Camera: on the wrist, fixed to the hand. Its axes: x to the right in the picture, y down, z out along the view.
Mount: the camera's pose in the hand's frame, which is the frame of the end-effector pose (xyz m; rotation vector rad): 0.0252 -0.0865 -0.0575 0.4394 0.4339 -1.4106
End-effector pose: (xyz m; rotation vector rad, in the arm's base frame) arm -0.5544 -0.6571 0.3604 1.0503 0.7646 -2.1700
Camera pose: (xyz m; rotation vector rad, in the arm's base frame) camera -0.6023 -0.5665 0.3299 -0.7967 -0.8842 1.8852
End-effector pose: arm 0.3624 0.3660 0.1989 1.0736 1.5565 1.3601
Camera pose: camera 0.2918 0.3655 0.1187 -0.2860 2.2415 0.2362
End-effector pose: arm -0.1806 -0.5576 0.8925 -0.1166 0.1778 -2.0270
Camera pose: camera -0.2772 -0.5378 0.8513 -0.5342 0.1227 2.7486
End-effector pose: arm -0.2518 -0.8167 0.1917 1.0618 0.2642 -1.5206
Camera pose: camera -0.2982 -0.7704 0.1073 -1.4780 -1.0586 2.3004
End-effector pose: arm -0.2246 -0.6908 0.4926 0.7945 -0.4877 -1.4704
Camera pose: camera -0.2400 -0.6989 0.3871 1.9865 0.2069 -2.3636
